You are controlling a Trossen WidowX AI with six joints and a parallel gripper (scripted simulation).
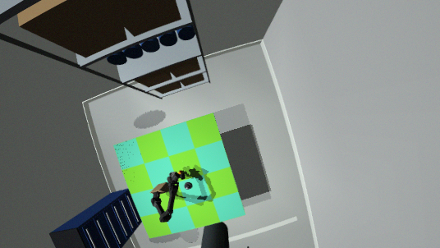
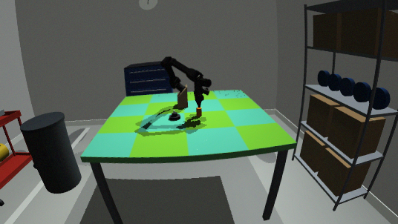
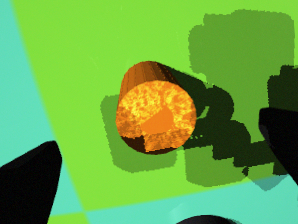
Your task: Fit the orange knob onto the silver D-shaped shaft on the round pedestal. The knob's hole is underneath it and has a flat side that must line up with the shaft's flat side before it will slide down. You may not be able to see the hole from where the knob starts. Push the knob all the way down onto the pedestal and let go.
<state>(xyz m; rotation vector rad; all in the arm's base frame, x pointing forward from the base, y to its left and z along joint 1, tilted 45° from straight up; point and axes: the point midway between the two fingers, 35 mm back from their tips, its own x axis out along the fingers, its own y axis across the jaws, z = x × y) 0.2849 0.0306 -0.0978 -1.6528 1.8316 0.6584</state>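
Now: gripper tip 3 cm above the orange knob. Round my gripper tip: dark round pedestal (1 cm ahead, 19 cm to the right, 5 cm below).
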